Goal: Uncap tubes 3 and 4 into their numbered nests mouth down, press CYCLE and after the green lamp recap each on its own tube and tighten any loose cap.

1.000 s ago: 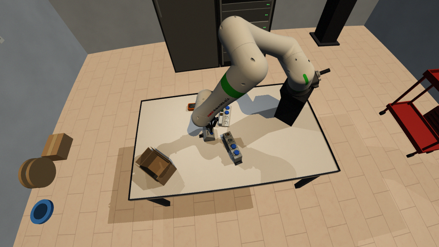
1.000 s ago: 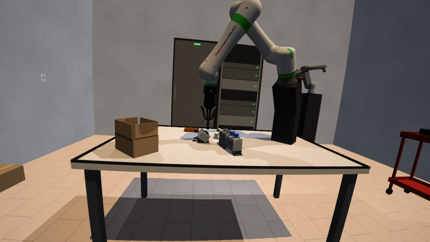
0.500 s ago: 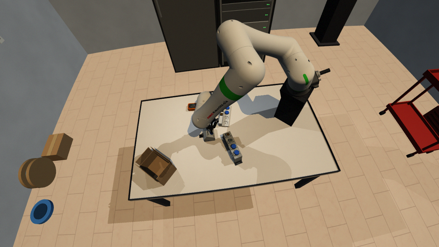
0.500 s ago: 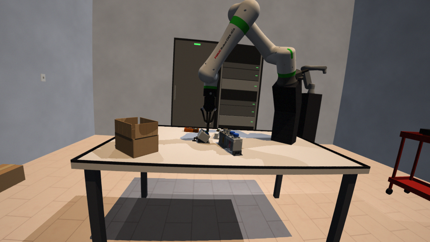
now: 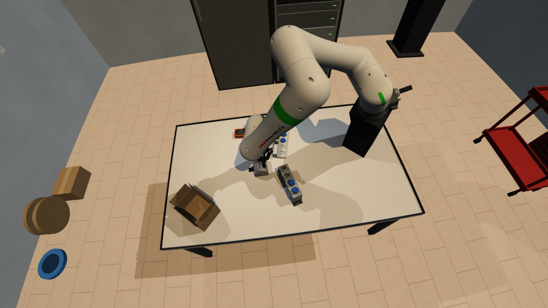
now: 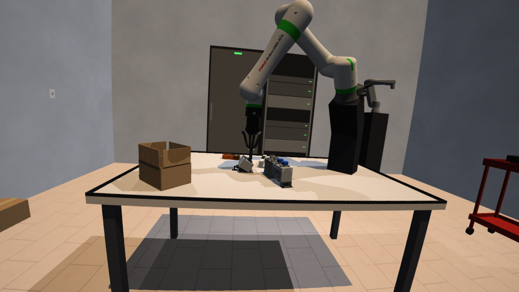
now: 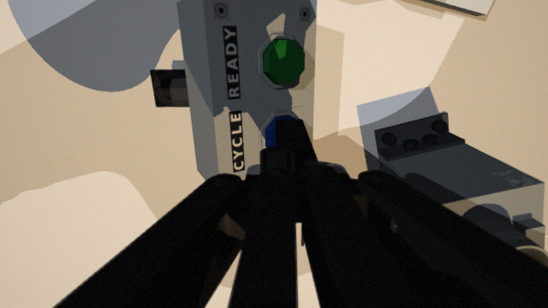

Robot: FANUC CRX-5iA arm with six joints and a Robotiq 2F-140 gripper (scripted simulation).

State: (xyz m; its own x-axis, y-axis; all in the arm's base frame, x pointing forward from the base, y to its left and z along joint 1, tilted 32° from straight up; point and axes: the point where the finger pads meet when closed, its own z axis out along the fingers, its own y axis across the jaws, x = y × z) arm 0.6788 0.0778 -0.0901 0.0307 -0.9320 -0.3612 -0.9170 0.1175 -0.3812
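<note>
Right now my hand is 40 mm above the blue cycle key. The rest, counted from my hand: key housing 60 mm below, 20 mm to the right, 20 mm ahead; green ready key 40 mm to the right, 40 mm below; blue cap 210 mm to the right, 150 mm behind, 100 mm below.
</note>
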